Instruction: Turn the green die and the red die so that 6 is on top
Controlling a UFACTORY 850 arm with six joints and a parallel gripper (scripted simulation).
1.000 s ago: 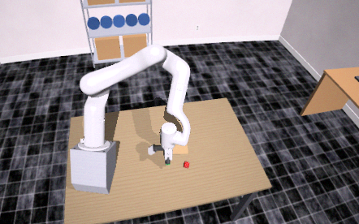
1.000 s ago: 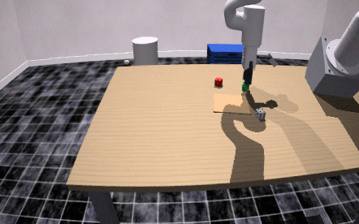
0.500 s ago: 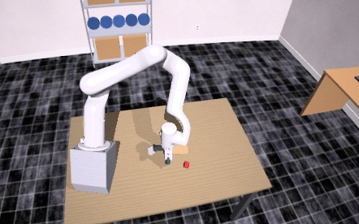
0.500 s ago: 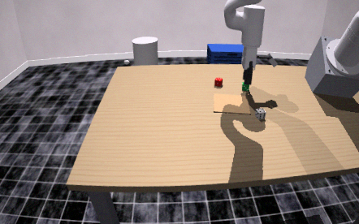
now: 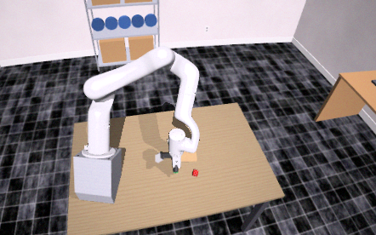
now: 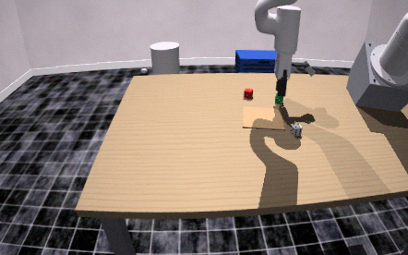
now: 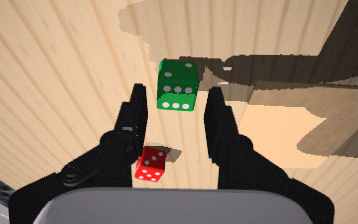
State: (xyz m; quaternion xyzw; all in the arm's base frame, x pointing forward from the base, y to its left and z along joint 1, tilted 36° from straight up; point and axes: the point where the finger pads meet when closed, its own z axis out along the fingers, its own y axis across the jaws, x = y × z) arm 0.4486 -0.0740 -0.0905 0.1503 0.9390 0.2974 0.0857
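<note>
Now: hand 4 cm above the green die. From my hand the other things lie so: red die: 11 cm ahead, 6 cm to the right, 4 cm below; then tan mat: 12 cm to the left, 11 cm ahead, 5 cm below; then white die: 23 cm to the left, 4 cm below, 3 cm ahead.
</note>
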